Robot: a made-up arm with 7 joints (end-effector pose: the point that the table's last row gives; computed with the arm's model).
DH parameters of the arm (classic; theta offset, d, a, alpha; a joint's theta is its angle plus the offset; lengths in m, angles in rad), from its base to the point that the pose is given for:
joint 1: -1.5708 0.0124 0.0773 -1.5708
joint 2: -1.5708 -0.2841 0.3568 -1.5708
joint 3: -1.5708 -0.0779 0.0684 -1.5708
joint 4: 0 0.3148 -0.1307 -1.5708
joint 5: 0 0.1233 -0.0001 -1.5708
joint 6: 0 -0.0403 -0.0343 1.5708
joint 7: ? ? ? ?
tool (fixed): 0 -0.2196 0 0
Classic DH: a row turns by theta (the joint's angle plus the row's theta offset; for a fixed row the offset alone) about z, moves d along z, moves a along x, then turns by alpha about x.
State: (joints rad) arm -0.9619 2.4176 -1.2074 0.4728 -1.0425 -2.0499 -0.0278
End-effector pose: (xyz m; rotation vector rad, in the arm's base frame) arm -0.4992 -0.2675 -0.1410 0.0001 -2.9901 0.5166
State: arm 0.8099 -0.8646 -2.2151 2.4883 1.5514 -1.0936 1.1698
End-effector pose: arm 0.0081 -0.2545 -0.0508 -0.2269 -0.4439 -1.2655
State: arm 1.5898 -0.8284 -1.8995 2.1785 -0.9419 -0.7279 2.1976
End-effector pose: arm 0.1797 -0.1594 0.0991 1.0296 -1.1950 -1.9262
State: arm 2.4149 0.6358 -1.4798 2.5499 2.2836 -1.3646 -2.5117
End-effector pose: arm 0.3575 0.1274 0.3368 0.8516 -1.9150 -0.5636
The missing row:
joint 7: 0 -0.039 0.0871 1.5708
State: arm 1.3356 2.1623 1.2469 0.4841 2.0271 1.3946 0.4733
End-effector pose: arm 0.1451 -0.8461 -0.0446 -0.2801 2.0556 0.6910
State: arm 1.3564 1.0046 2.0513 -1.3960 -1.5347 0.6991 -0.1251
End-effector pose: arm 0.1613 -0.6936 0.2149 0.8378 -0.4060 -2.8561
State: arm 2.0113 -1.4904 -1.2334 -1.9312 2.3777 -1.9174 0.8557
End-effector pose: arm -0.2950 0.0071 -0.3280 0.3639 0.5979 1.4639
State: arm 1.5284 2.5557 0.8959 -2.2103 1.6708 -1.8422 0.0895
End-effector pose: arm 0.7323 -0.3089 -0.5683 -2.2190 -0.5796 2.0968
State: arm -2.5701 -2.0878 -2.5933 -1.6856 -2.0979 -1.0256 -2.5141
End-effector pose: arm 0.1728 0.4173 -0.4000 0.8901 0.5088 -1.3985
